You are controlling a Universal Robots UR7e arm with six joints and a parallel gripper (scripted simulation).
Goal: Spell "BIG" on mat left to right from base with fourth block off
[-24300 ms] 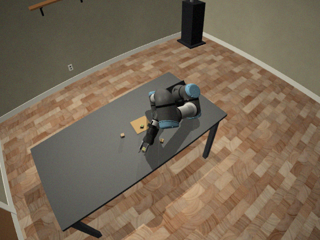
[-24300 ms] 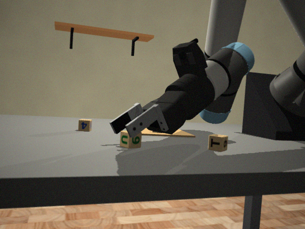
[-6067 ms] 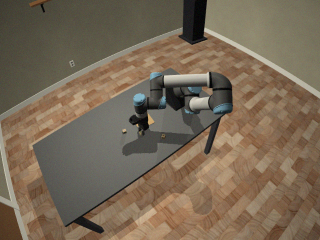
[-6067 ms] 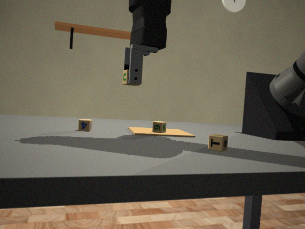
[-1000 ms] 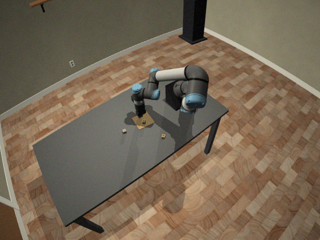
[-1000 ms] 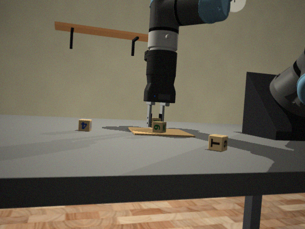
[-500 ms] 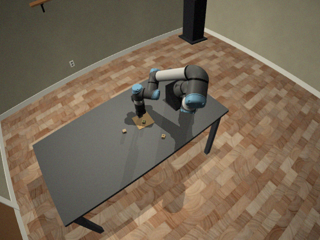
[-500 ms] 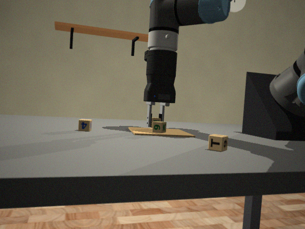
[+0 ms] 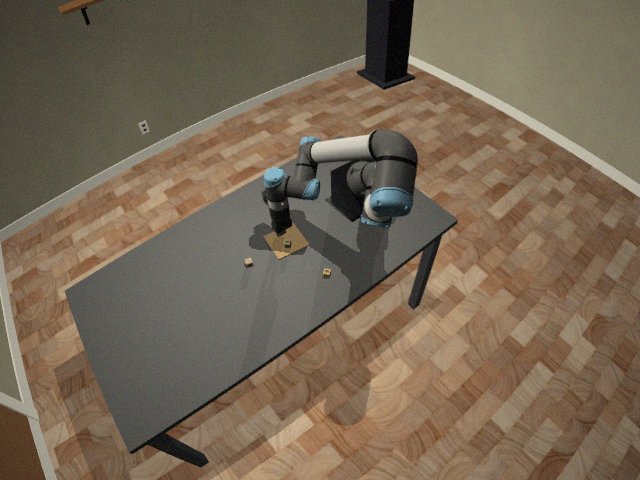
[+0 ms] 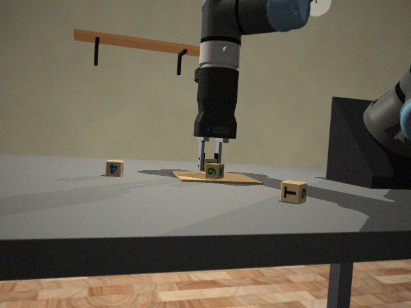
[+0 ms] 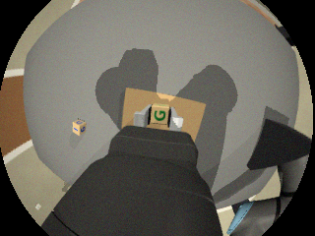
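The tan mat is 40 mm to the left of my hand and 30 mm below it. From my hand the other things lie so: T block 40 mm behind, 270 mm to the left, 10 mm below.
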